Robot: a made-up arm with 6 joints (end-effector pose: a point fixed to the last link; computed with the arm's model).
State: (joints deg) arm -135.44 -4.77 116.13 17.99 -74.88 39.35
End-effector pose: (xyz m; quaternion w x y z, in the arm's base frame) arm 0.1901 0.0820 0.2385 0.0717 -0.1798 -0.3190 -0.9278
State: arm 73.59 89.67 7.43 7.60 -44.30 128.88
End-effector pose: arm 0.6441 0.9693 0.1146 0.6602 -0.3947 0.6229 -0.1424
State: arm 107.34 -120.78 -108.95 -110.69 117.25 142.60
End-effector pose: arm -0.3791 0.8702 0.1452 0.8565 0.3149 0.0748 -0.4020
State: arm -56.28 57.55 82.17 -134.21 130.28 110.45
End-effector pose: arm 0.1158 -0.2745 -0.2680 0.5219 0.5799 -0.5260 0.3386
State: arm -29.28 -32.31 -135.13 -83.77 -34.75 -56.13
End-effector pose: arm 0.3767 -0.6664 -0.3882 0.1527 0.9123 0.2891 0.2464
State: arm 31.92 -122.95 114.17 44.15 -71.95 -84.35
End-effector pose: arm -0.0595 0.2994 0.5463 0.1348 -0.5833 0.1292 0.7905
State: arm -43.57 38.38 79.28 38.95 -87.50 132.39
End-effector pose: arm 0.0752 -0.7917 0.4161 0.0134 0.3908 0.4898 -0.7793
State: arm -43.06 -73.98 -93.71 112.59 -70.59 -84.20
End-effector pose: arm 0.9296 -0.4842 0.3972 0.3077 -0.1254 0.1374 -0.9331
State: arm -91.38 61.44 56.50 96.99 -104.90 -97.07
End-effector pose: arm -0.2159 -0.1247 -0.3885 0.1402 0.2250 -0.9633 0.0417
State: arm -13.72 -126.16 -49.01 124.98 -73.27 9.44
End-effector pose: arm 1.2268 0.3281 0.0653 0.1105 -0.1364 -0.5853 -0.7916
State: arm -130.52 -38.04 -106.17 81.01 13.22 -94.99
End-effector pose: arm -0.6883 -0.6267 0.3729 0.1480 0.6532 0.4860 -0.5615
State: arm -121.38 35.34 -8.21 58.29 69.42 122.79
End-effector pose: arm -0.8534 -0.7161 0.2943 0.8504 0.0589 0.3092 0.4216
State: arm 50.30 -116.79 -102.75 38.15 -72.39 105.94
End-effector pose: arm 0.7729 0.1642 0.3705 0.4983 0.2376 0.0307 0.8332
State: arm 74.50 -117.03 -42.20 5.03 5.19 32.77
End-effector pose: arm 0.0041 0.7858 -0.2333 0.5521 -0.5903 -0.5801 -0.1014
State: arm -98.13 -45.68 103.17 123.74 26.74 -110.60
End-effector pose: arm -0.3161 -0.2403 -0.1103 0.4447 -0.7474 -0.2476 -0.4270
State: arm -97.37 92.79 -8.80 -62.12 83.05 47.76
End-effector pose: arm -0.1029 -0.3970 0.1445 0.0603 -0.4224 0.8743 0.2314
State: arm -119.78 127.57 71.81 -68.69 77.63 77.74
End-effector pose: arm -0.1755 -0.2921 0.1824 0.4709 0.1135 0.8748 -0.0013
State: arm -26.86 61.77 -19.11 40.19 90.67 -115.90
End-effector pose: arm 0.3224 -0.7307 -0.2313 0.8856 -0.3026 -0.2601 0.2377
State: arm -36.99 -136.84 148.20 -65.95 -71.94 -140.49
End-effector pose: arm 0.0665 0.0062 -0.2412 0.4684 0.3817 -0.7935 -0.0729
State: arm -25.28 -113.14 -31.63 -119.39 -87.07 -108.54
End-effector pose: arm 0.7967 -0.3645 -0.3790 0.1836 -0.6358 -0.7449 0.0846
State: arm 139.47 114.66 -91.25 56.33 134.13 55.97
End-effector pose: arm -0.7432 -0.0934 0.0457 0.7191 0.2630 0.4955 0.4100
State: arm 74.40 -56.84 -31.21 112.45 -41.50 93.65
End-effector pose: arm 0.4182 0.9215 0.6039 0.2752 0.0883 -0.1576 -0.9443
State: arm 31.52 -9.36 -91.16 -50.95 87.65 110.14
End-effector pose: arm 0.6296 0.6385 0.1336 0.7244 0.0902 0.3445 -0.5903
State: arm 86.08 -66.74 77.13 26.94 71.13 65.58
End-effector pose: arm -0.4093 0.5634 0.0415 0.1682 0.8482 -0.3545 0.3559
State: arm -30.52 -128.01 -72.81 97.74 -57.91 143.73
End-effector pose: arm 0.7557 -0.1126 0.5951 0.8620 -0.1825 0.4668 0.0757
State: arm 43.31 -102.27 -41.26 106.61 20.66 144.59
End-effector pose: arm 0.4105 0.9435 0.5488 0.3676 -0.5166 0.6826 0.3633
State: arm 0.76 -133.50 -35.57 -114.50 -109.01 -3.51
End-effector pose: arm 0.7894 0.2658 -0.6681 0.3891 0.3299 -0.8310 0.2220
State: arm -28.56 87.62 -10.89 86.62 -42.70 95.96
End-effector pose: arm 0.8073 -0.7997 -0.3875 0.0628 -0.1022 -0.9016 0.4156
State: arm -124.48 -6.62 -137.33 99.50 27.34 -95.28
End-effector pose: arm -0.6693 -0.6807 0.0851 0.2825 0.7554 0.5526 -0.2102
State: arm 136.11 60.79 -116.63 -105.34 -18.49 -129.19
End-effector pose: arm -0.8143 0.1593 0.1582 0.4684 -0.6209 -0.2578 0.5733
